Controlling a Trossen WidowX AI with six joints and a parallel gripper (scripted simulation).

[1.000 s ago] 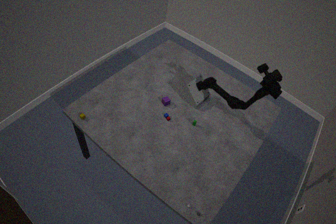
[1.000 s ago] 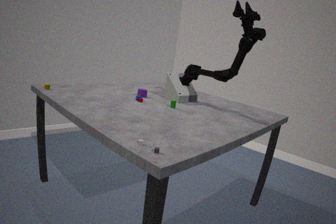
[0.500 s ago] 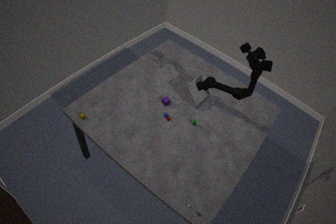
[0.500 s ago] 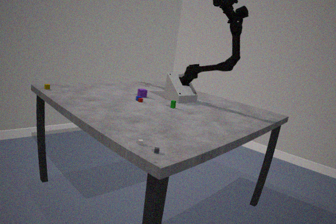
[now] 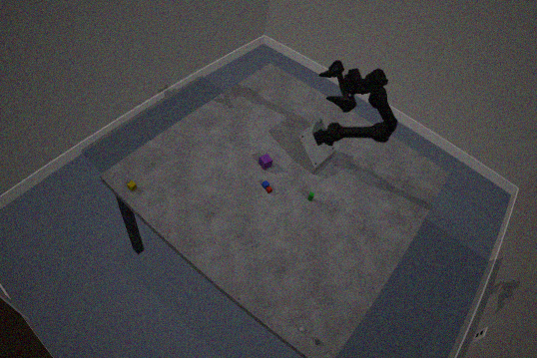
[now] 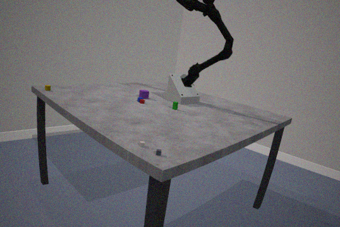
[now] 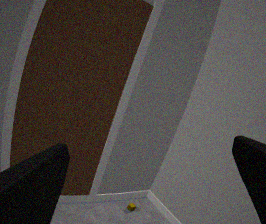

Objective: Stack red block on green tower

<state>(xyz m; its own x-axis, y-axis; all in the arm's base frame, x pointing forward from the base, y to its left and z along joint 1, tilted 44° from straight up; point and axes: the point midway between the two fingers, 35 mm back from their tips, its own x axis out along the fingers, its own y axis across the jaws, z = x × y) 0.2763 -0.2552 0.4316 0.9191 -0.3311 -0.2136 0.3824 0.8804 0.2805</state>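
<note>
The red block is 620 mm below my gripper tip, 80 mm to the right of it and 80 mm ahead of it. Round my gripper tip: blue cube (620 mm below, 110 mm to the right, 70 mm ahead); then purple cube (610 mm below, 200 mm to the right, 20 mm behind); then white cube (630 mm below, 480 mm to the left, 440 mm ahead).
</note>
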